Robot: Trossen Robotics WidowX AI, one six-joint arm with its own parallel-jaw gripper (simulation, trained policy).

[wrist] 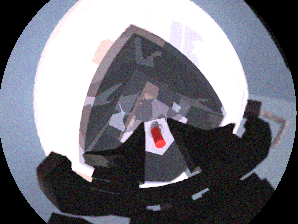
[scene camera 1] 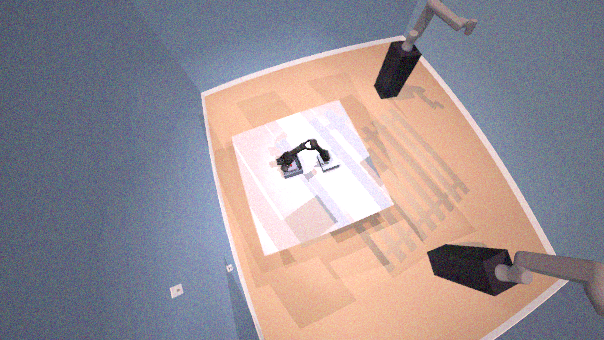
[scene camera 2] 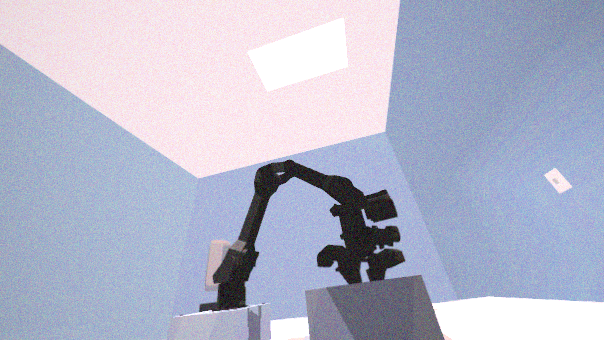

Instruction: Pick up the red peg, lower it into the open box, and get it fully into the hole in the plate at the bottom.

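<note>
Gripper and a plate in the pictures.
</note>
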